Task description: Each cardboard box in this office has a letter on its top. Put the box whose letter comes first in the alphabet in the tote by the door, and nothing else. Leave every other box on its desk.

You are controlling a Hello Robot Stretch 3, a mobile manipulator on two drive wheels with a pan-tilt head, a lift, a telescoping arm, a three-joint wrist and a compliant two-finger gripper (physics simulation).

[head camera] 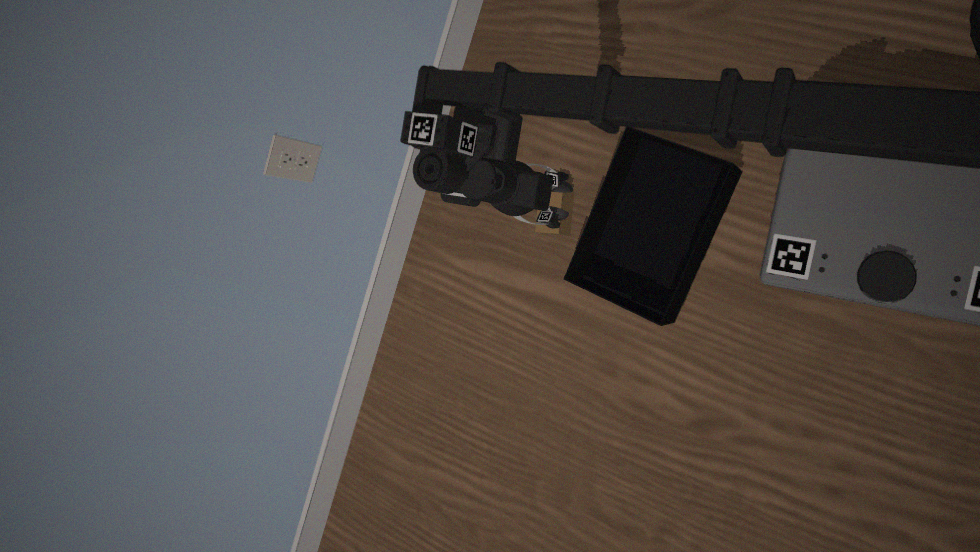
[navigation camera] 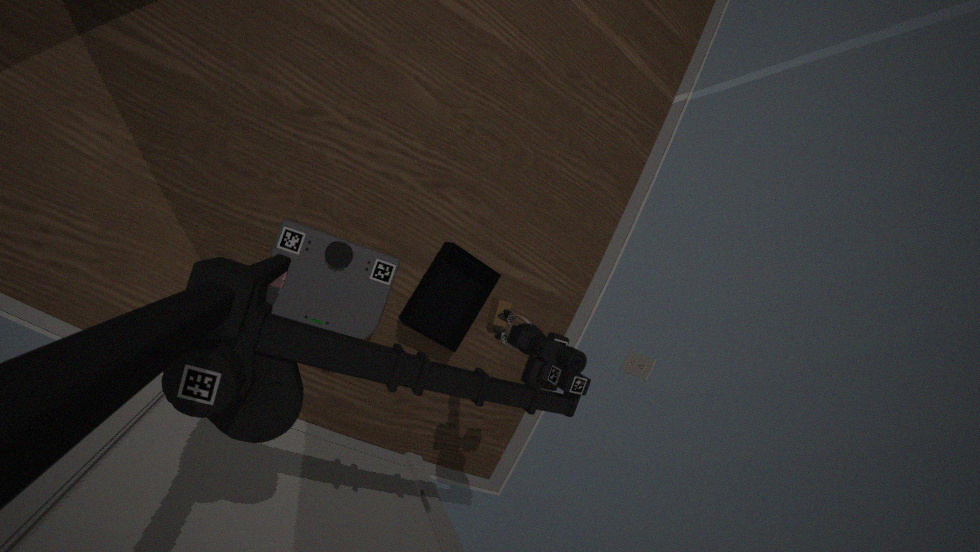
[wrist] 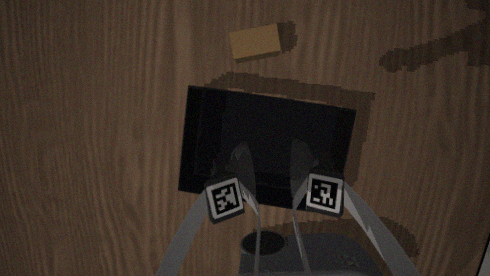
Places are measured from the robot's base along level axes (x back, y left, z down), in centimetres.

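Where they show: gripper, fingertip midpoint: (head camera: 561,201) (navigation camera: 500,322) (wrist: 270,159); robot's base, link origin: (head camera: 883,274) (navigation camera: 337,253).
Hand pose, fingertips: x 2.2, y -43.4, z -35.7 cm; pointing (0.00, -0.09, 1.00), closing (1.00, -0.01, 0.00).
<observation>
Each offset is from my fingertips to the top centre of the thing.
A small tan cardboard box {dx -0.9, dy -15.2, dz +29.7 cm} (head camera: 547,229) (navigation camera: 505,305) (wrist: 256,44) lies on the wood floor, close beside the black tote and apart from it. No letter shows on the sides in view. The black tote {dx -0.8, dy +5.1, dz +25.7 cm} (head camera: 710,236) (navigation camera: 449,294) (wrist: 190,145) stands on the floor between the box and my base; its inside is very dark. My gripper (head camera: 563,198) (navigation camera: 504,325) (wrist: 270,159) is partly open, with nothing between its fingers. It hangs above the floor, overlapping the box in the head and navigation views and the tote in the wrist view.
My grey base (head camera: 836,205) (navigation camera: 329,294) is beside the tote. My arm (head camera: 658,99) (navigation camera: 356,360) stretches past it towards the blue wall (head camera: 171,308) (navigation camera: 788,308), which has an outlet {dx -0.2, dy -49.8, dz -10.0 cm} (head camera: 292,158) (navigation camera: 639,366) and a pale baseboard (head camera: 370,329). A pale surface (navigation camera: 356,528) is behind the arm.
</observation>
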